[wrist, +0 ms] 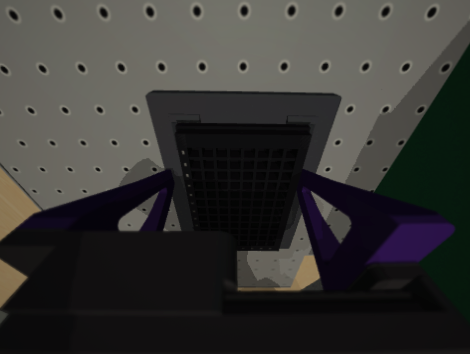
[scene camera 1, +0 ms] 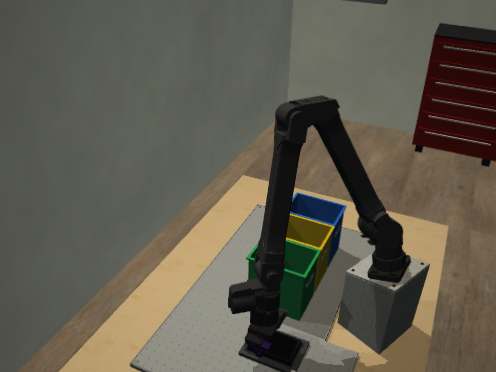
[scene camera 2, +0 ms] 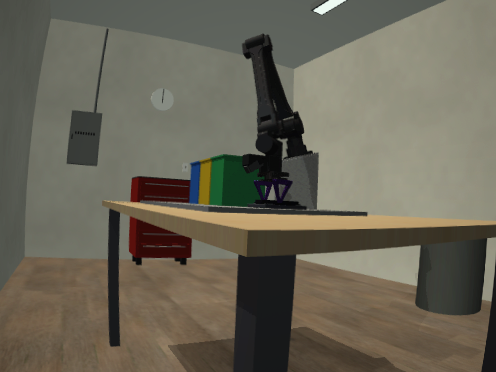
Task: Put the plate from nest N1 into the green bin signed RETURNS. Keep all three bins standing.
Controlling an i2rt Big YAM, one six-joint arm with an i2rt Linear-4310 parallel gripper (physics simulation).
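Pixels of known places: gripper, fingertip midpoint: (wrist: 234, 176) (scene camera 1: 265, 343) (scene camera 2: 271, 202); arm's base, link origin: (scene camera 1: 389, 269) (scene camera 2: 298, 157).
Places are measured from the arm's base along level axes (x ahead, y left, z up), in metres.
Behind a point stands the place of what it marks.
A black plate with a grid of square wells (scene camera 1: 286, 346) {x 0.182, y 0.228, z -0.192 m} (wrist: 240, 195) {x 0.226, y 0.239, z -0.189 m} sits in a dark grey nest (scene camera 1: 248, 353) {x 0.263, y 0.295, z -0.203 m} (wrist: 245, 106) {x 0.287, y 0.244, z -0.203 m} on the perforated board. My gripper (scene camera 1: 261, 349) {x 0.238, y 0.245, z -0.197 m} (scene camera 2: 272, 200) {x 0.238, y 0.245, z -0.197 m} (wrist: 234, 176) {x 0.238, y 0.245, z -0.197 m} is open and low over the nest, pointing down. In the wrist view its purple fingers stand on either side of the plate, with nothing gripped; contact cannot be told. The green bin (scene camera 1: 300, 296) {x 0.205, y 0.108, z -0.116 m} (scene camera 2: 242, 181) {x 0.294, y 0.116, z -0.125 m} (wrist: 442, 150) {x 0.278, y 0.115, z -0.190 m} stands upright beside the nest, partly behind the arm. No RETURNS sign or N1 label can be read.
The yellow bin (scene camera 1: 324, 255) {x 0.214, y -0.084, z -0.107 m} (scene camera 2: 205, 183) {x 0.383, y -0.058, z -0.132 m} and blue bin (scene camera 1: 338, 241) {x 0.228, y -0.255, z -0.173 m} (scene camera 2: 194, 184) {x 0.394, y -0.198, z -0.132 m} stand upright in a row beyond the green one. The arm's grey pedestal (scene camera 1: 361, 312) {x 0.036, y 0.067, z -0.125 m} (scene camera 2: 306, 175) {x 0.004, y 0.078, z -0.080 m} is beside the perforated board (scene camera 1: 192, 317) {x 0.475, y 0.263, z -0.215 m} (wrist: 220, 40) {x 0.318, y 0.262, z -0.215 m}. A red drawer cabinet (scene camera 1: 460, 90) stands on the floor.
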